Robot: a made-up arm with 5 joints.
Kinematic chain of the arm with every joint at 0, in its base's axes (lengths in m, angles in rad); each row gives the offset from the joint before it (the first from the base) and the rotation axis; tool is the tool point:
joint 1: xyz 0 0 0.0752 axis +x
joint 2: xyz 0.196 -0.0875 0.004 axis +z
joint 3: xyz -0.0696 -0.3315 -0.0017 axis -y
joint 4: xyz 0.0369 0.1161 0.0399 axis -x
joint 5: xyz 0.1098 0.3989 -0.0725 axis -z
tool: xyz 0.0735 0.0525 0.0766
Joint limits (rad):
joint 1: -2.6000..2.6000
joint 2: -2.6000..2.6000
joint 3: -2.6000..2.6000
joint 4: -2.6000..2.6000
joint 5: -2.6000..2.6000
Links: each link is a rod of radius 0.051 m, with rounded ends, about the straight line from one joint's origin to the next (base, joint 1, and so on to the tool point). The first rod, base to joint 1, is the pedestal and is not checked.
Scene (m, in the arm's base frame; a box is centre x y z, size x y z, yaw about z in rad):
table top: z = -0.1
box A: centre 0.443 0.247 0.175 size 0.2 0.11 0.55 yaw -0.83
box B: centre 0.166 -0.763 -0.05 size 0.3 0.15 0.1 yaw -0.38
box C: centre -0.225 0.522 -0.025 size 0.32 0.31 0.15 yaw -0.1
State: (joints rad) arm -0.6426 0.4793 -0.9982 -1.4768 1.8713
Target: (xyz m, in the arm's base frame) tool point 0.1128 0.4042 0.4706
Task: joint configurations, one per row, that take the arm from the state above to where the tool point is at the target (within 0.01 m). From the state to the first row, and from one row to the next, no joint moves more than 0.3 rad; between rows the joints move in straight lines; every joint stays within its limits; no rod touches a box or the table.
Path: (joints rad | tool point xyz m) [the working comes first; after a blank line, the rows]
Joints at the target: -1.6202 -0.3244 0.2814 -1.9420 1.5952
Straight joint move there: touches box A.

1: -0.7955 0.2738 -0.7893 -1.6388 1.7411 | 0.5639 -0.0775 0.3277
2: -0.9485 0.0682 -0.5804 -1.8007 1.6109 | 0.5038 -0.0551 0.4790
3: -1.1014 -0.1373 -0.3715 -1.9627 1.4807 | 0.3931 0.0115 0.6006
4: -1.2743 -0.1997 -0.1539 -1.9558 1.5188 | 0.3079 0.1619 0.6052
5: -1.4472 -0.2620 0.0638 -1.9489 1.5570 | 0.2128 0.2984 0.5593
6: -1.6202 -0.3244 0.2814 -1.9420 1.5952 | 0.1128 0.4042 0.4706

